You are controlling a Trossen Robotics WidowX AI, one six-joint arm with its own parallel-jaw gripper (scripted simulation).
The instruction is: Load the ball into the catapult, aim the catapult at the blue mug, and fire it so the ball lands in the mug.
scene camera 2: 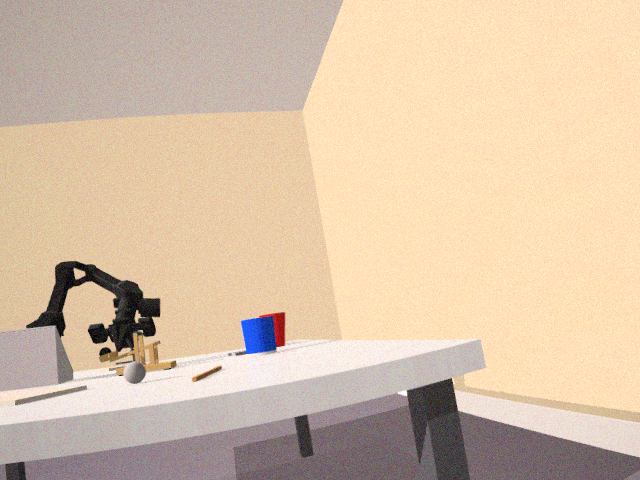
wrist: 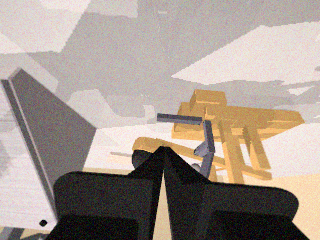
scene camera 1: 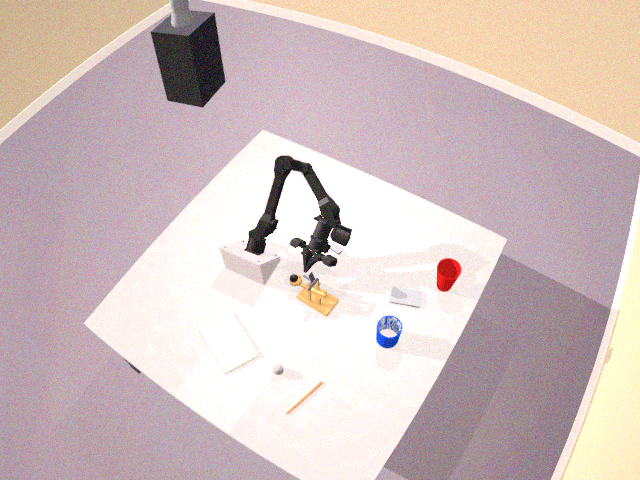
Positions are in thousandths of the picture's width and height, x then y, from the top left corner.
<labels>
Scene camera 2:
my gripper: 185, 732
wooden catapult: 241, 759
blue mug: 405, 695
</labels>
